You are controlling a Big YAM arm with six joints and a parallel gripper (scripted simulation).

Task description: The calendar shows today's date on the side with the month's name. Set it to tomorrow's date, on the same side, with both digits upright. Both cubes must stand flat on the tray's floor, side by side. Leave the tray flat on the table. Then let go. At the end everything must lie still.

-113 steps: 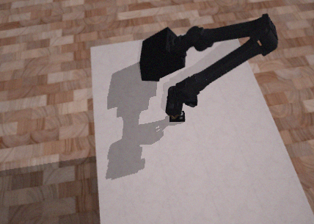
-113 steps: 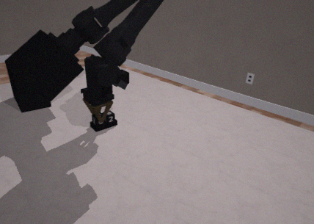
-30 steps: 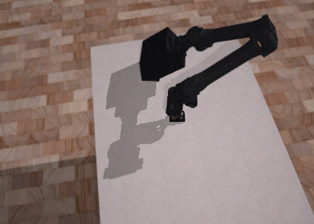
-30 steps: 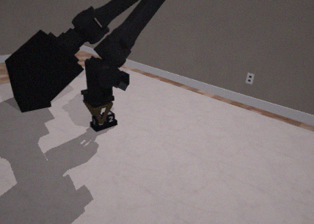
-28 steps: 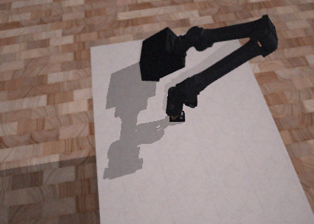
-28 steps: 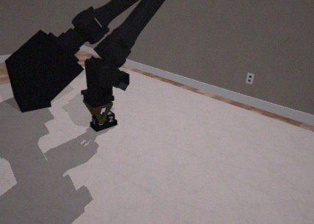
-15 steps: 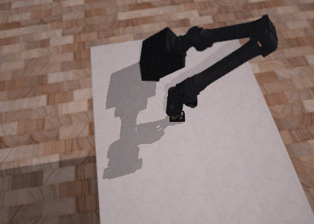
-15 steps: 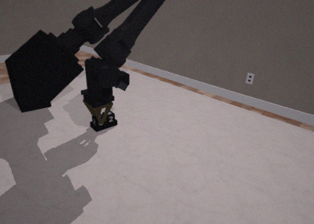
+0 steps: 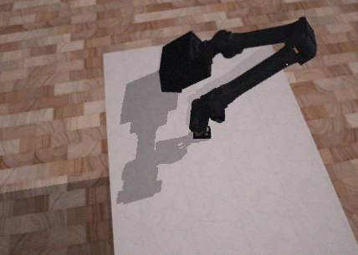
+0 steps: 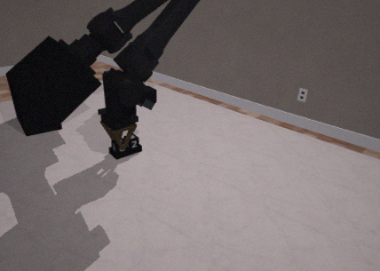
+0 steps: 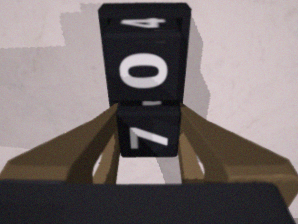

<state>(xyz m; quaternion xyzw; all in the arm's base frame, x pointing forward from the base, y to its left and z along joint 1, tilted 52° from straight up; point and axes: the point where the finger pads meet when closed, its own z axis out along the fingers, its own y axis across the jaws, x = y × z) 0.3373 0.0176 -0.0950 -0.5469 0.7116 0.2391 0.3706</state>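
Right now the black digit cube is right at my hand. From my hand the other things lie so: black tray: 2 cm to the left, 2 cm below.
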